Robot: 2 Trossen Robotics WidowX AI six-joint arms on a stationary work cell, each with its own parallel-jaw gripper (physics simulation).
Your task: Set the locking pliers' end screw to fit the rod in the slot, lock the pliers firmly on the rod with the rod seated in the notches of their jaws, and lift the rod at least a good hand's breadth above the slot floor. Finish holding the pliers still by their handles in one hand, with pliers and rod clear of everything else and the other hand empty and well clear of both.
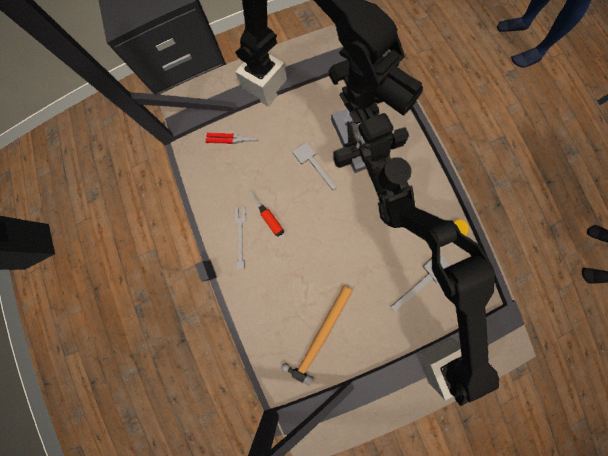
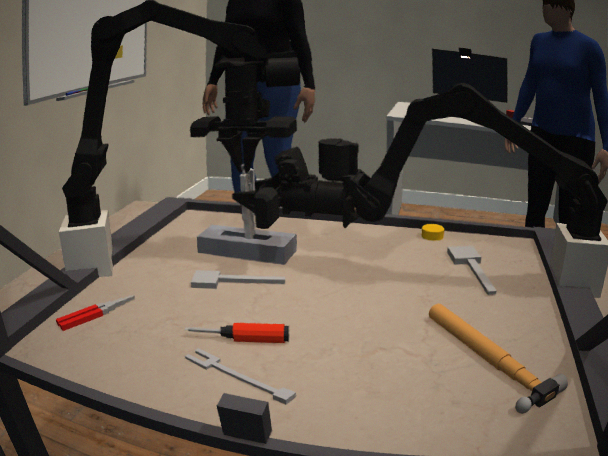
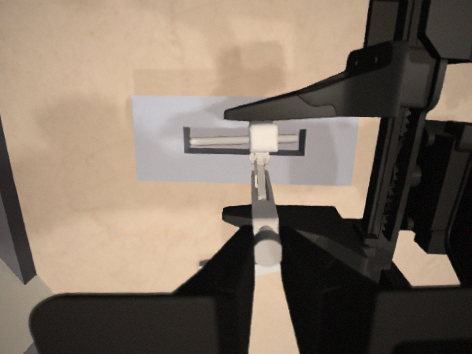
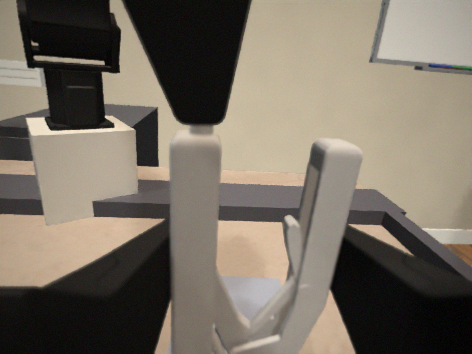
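Seen in the pictures: left gripper, fingertip midpoint: [image 1: 356,118] [image 2: 243,172] [image 3: 265,236] [image 4: 202,119]; right gripper, fingertip midpoint: [image 2: 238,190] [image 3: 223,166] [image 4: 249,227]; left arm's base, link origin: [image 1: 259,66] [image 2: 84,220] [image 4: 79,123]; right arm's base, link origin: [image 1: 456,373] [image 2: 583,233].
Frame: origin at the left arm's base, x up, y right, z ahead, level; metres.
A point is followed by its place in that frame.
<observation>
The grey locking pliers [image 2: 248,220] {x -0.027, y 0.027, z 0.329 m} [image 3: 265,216] {x 0.055, y 0.017, z 0.327 m} [image 4: 195,225] {x 0.035, y 0.025, z 0.329 m} stand upright, jaws down at the slot, with their handles spread apart. The rod [image 3: 215,141] {x -0.086, y -0.011, z 0.304 m} lies in the slot of the grey block [image 1: 341,122] {x -0.066, y -0.014, z 0.271 m} [image 2: 215,246] {x -0.081, y 0.002, z 0.266 m} [image 3: 155,167] {x -0.066, y -0.022, z 0.253 m}; whether the jaws' notches seat it is hidden. My left gripper [image 2: 243,167] {x 0.063, y 0.021, z 0.324 m} [image 3: 265,236] {x 0.063, y 0.021, z 0.324 m} [image 4: 202,119] {x 0.063, y 0.021, z 0.324 m} points down from above, shut on the end screw [image 3: 267,250] {x 0.076, y 0.020, z 0.324 m} [image 4: 202,129] {x 0.061, y 0.022, z 0.327 m} atop the fixed handle. My right gripper [image 3: 223,166] {x 0.021, y -0.005, z 0.317 m} [image 4: 249,227] {x 0.021, y -0.005, z 0.317 m} is open, reaching in level, its fingers on either side of both handles.
A grey spatula-like tool [image 1: 320,171] {x -0.091, y 0.133, z 0.303 m} [image 2: 250,279] {x -0.093, y 0.138, z 0.307 m} lies beside the block. Red-handled pliers [image 1: 220,138] {x -0.090, y 0.219, z 0.002 m}, a screwdriver [image 1: 271,221] {x -0.073, y 0.327, z 0.280 m}, a forked tool [image 1: 241,240] {x -0.095, y 0.417, z 0.238 m}, a hammer [image 1: 325,330] {x -0.076, y 0.475, z 0.562 m}, a second flat tool [image 2: 480,272] {x -0.090, y 0.254, z 0.701 m} and a yellow disc [image 2: 432,232] {x -0.082, y 0.058, z 0.701 m} lie farther off. Both arms stand close together above the block.
</observation>
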